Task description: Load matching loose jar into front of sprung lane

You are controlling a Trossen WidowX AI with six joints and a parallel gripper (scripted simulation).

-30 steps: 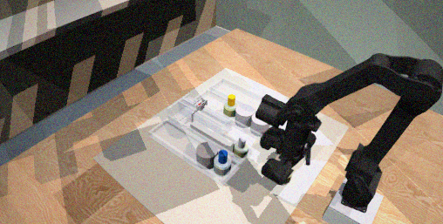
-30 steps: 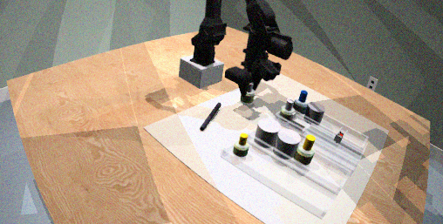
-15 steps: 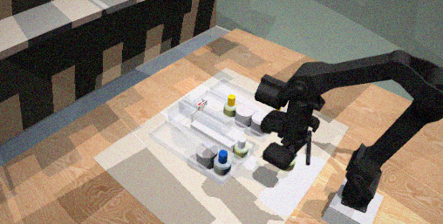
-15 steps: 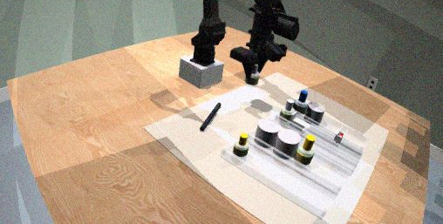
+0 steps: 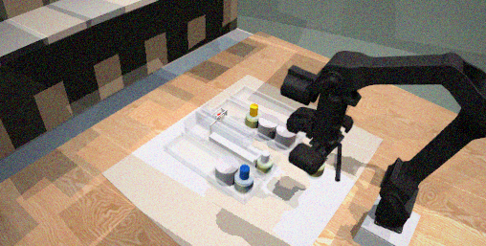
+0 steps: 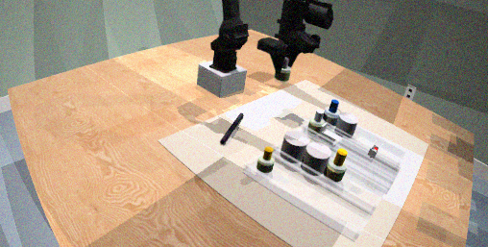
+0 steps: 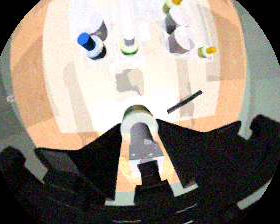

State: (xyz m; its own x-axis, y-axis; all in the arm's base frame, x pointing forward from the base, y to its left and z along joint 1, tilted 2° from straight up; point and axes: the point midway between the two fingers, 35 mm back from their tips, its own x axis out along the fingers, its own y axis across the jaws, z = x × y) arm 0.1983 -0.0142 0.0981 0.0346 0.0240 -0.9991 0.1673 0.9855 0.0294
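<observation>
Now: the clear rack 28 cm ahead of my gripper tip, 11 cm below it and 7 cm to the right of it. The rest, counted from my gripper tip: black pen 16 cm to the right, 12 cm below, 4 cm behind.
</observation>
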